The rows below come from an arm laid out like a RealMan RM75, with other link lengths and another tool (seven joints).
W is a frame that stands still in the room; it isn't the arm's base.
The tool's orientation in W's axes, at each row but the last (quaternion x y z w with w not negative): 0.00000, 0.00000, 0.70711, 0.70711; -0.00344, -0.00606, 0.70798, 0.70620; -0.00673, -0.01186, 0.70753, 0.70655; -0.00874, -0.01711, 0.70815, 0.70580; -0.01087, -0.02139, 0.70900, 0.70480; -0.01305, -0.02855, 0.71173, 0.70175
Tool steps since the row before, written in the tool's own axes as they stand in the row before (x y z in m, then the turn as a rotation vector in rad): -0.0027, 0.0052, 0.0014, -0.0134, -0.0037, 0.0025; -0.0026, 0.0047, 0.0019, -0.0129, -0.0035, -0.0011; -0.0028, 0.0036, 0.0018, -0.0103, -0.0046, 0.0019; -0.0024, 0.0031, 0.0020, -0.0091, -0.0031, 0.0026; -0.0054, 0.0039, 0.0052, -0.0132, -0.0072, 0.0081; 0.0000, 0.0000, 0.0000, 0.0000, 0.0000, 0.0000
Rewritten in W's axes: -0.0052, -0.0027, 0.0014, 0.0037, -0.0134, 0.0025; -0.0047, -0.0026, 0.0018, 0.0035, -0.0129, -0.0011; -0.0036, -0.0028, 0.0017, 0.0046, -0.0103, 0.0019; -0.0032, -0.0024, 0.0019, 0.0030, -0.0091, 0.0026; -0.0041, -0.0055, 0.0049, 0.0069, -0.0133, 0.0082; 0.0000, 0.0000, 0.0000, 0.0000, 0.0000, 0.0000
